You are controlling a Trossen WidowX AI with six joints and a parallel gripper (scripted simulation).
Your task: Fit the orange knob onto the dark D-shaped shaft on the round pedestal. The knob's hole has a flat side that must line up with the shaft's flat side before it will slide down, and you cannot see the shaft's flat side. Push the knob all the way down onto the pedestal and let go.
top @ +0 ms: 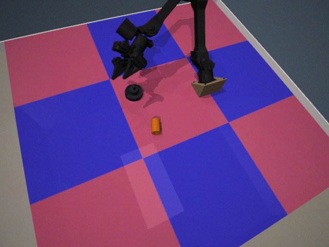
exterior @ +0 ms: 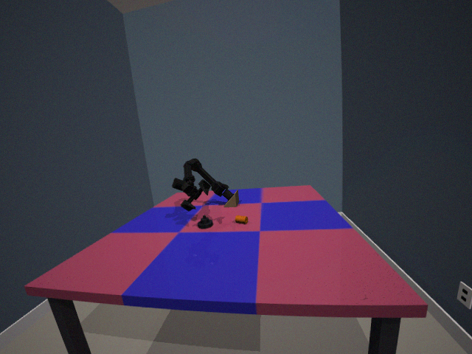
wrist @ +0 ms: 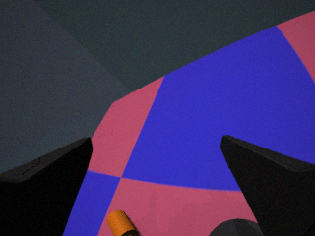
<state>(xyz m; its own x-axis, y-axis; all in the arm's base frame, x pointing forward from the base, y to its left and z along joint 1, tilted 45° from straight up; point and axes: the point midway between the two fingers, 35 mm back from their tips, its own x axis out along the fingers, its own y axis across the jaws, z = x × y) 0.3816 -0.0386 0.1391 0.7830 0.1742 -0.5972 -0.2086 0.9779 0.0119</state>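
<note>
The orange knob is 190 mm to the left of my gripper tip, 140 mm below it and 80 mm behind it. Round my gripper tip: pedestal (130 mm below, 70 mm behind, 10 mm to the right).
</note>
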